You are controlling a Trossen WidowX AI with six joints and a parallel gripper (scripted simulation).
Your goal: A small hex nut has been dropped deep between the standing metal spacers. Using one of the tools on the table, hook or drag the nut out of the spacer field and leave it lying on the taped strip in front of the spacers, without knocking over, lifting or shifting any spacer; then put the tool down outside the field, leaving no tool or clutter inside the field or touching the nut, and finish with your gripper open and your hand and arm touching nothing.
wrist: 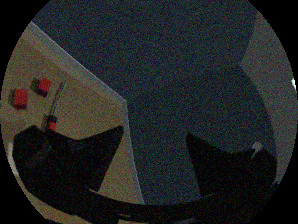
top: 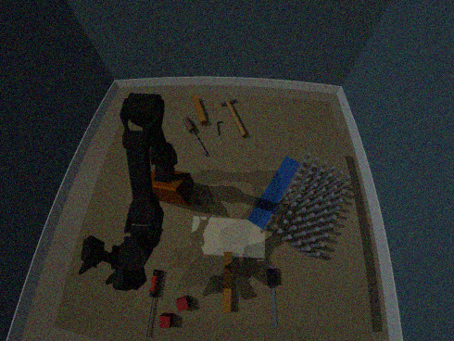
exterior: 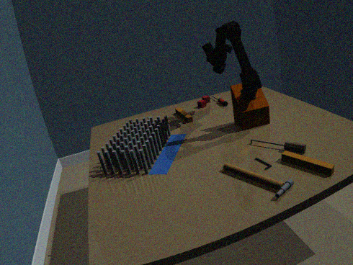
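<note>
Now: gripper tip 7 cm short of the hook tool, 65 cm to the right of it and 29 cm above it. The rest, counted from my gripper tip: blue taped strip 49 cm ahead, 45 cm to the left, 30 cm below; then hex key 16 cm ahead, 77 cm to the left, 30 cm below.
</note>
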